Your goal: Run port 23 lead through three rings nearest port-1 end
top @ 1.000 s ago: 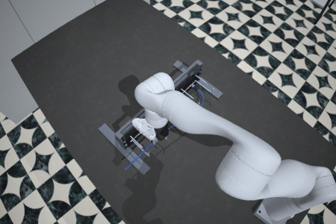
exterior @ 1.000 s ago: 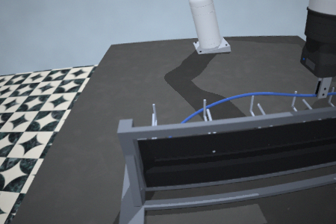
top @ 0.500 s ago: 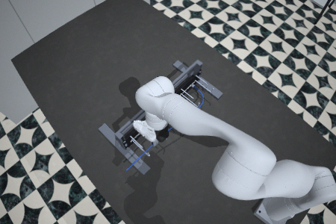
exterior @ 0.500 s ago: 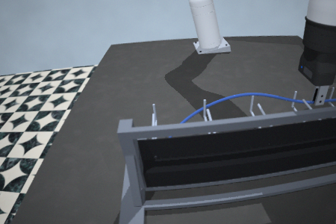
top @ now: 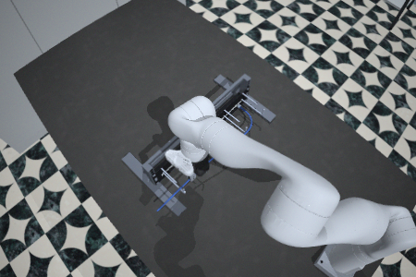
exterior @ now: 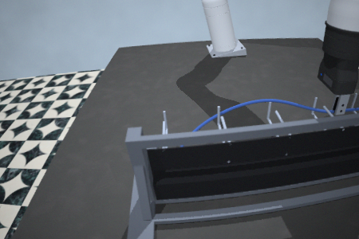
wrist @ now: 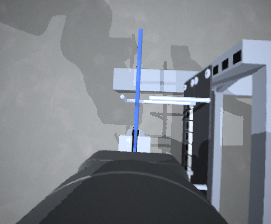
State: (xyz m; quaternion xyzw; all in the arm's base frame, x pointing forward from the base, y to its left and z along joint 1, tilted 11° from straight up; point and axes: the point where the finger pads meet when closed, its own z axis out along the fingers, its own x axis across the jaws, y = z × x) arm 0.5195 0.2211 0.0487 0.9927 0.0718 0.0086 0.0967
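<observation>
Now: hand 150 mm to the right of the free end of lead, 20 mm past it and 20 mm above it. The rest, counted from my hand: grey rack (130 mm to the right, 120 mm ahead, 20 mm below).
</observation>
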